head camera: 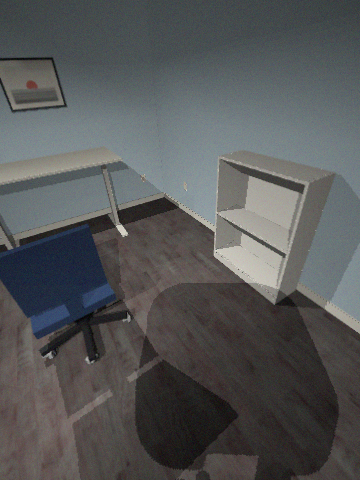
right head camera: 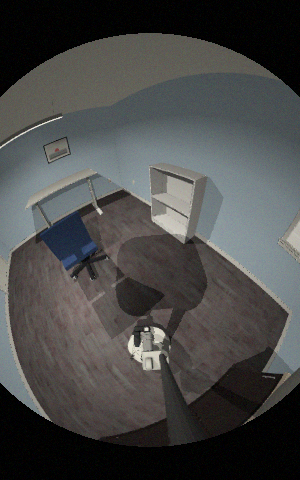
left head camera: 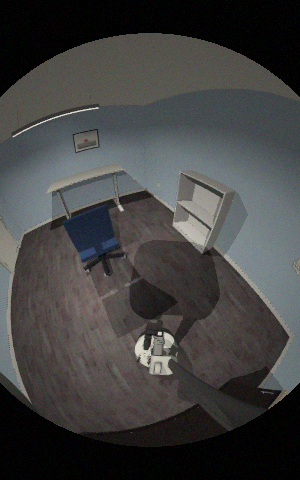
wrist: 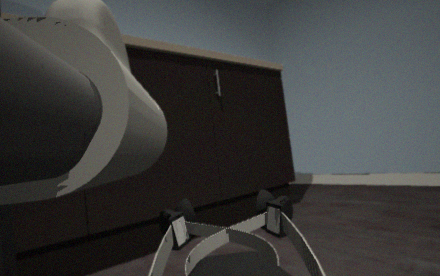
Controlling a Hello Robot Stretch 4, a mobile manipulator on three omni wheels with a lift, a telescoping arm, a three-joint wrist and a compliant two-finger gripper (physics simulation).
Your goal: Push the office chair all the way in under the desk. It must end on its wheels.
Labels:
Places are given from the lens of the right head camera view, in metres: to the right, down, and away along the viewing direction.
office chair (right head camera: 68,239): -0.82, 0.00, 1.12
white desk (right head camera: 86,172): -1.26, -1.34, 2.13
white shelf unit (right head camera: 188,185): 0.55, -0.76, 1.65
The marked spots on the office chair and the white shelf unit are 1.65 m apart.

